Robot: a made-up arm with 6 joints.
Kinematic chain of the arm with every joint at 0, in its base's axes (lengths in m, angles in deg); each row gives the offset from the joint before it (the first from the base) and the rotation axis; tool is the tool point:
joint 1: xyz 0 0 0.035 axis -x
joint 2: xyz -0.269 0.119 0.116 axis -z
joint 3: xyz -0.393 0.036 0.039 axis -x
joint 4: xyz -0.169 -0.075 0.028 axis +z
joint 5: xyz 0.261 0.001 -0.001 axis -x
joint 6: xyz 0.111 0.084 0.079 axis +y
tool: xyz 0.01 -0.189 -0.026
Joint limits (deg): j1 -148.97..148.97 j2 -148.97..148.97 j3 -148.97..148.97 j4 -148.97..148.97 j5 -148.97..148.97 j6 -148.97..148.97
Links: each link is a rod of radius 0.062 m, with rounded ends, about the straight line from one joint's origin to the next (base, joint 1, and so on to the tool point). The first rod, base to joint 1, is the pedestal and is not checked.
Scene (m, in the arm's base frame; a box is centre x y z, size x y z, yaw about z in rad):
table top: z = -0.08
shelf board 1: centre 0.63 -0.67 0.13 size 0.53 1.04 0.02 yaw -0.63
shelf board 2: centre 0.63 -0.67 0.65 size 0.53 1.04 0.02 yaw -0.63
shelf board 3: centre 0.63 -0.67 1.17 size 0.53 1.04 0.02 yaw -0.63
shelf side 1: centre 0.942 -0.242 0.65 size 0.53 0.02 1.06 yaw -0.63
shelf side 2: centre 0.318 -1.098 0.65 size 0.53 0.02 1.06 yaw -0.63
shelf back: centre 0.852 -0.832 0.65 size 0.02 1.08 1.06 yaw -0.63
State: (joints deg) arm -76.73 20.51 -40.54 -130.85 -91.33 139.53
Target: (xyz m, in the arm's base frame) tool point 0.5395 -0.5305 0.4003
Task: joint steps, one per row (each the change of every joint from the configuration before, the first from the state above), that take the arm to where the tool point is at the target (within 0.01 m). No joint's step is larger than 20 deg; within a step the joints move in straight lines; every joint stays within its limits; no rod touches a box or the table.
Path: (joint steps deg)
1: 5.14 14.21 19.82 7.26 10.85 0.06
2: 5.14 14.21 19.81 7.26 10.85 0.05
3: 5.14 14.21 19.82 7.26 10.86 0.06
4: 5.14 14.21 19.81 7.26 10.85 0.05
5: -2.08 12.60 15.99 7.98 8.06 -3.86
6: -2.09 12.59 15.99 7.98 8.06 -3.87
7: -2.08 12.59 15.98 7.98 8.06 -3.86
8: -2.09 12.59 15.99 7.98 8.06 -3.87
9: -2.08 12.59 15.99 7.98 8.06 -3.86
10: -10.52 2.16 -7.95 -18.18 -4.96 0.34
11: -10.51 2.17 -7.94 -18.18 -4.96 0.35
12: -10.52 2.16 -7.95 -18.18 -4.96 0.34
13: -10.51 2.17 -7.94 -18.18 -4.96 0.35

